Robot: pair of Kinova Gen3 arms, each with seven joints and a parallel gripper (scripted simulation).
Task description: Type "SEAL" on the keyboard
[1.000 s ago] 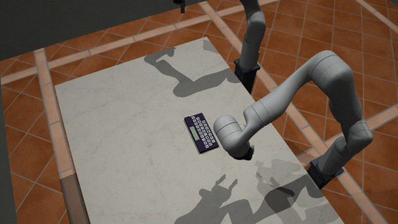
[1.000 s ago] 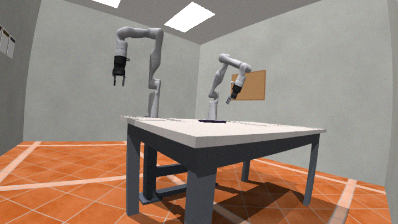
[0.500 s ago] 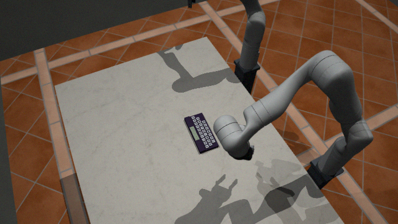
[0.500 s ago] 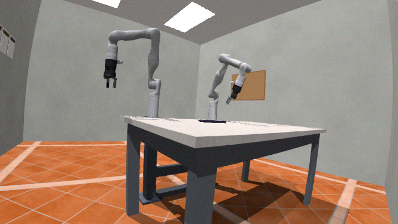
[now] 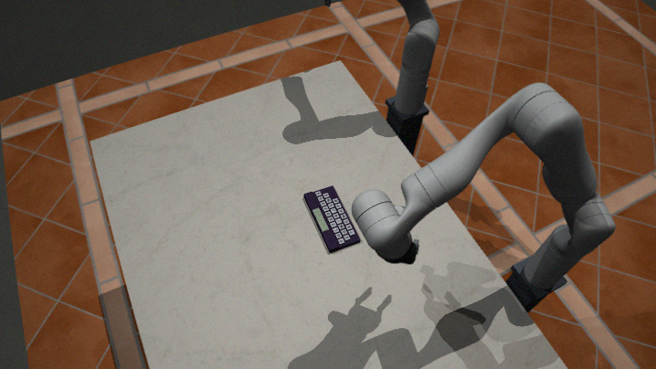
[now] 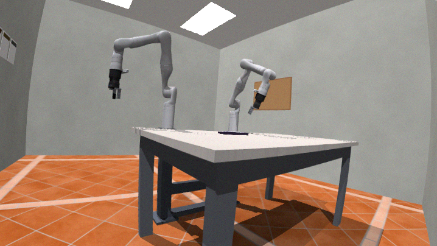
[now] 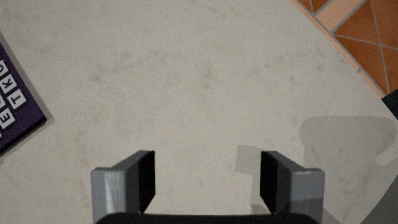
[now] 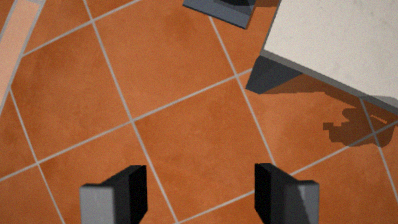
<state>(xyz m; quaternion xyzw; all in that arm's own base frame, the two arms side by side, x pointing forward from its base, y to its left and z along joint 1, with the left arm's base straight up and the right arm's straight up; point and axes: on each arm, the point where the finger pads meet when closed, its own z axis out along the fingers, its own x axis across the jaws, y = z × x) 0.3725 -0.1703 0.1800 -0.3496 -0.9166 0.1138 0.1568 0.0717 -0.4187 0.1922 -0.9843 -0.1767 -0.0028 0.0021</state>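
Note:
Now: left hand 5 cm short of the key, 30 cm to the left of it and 16 cm above it.

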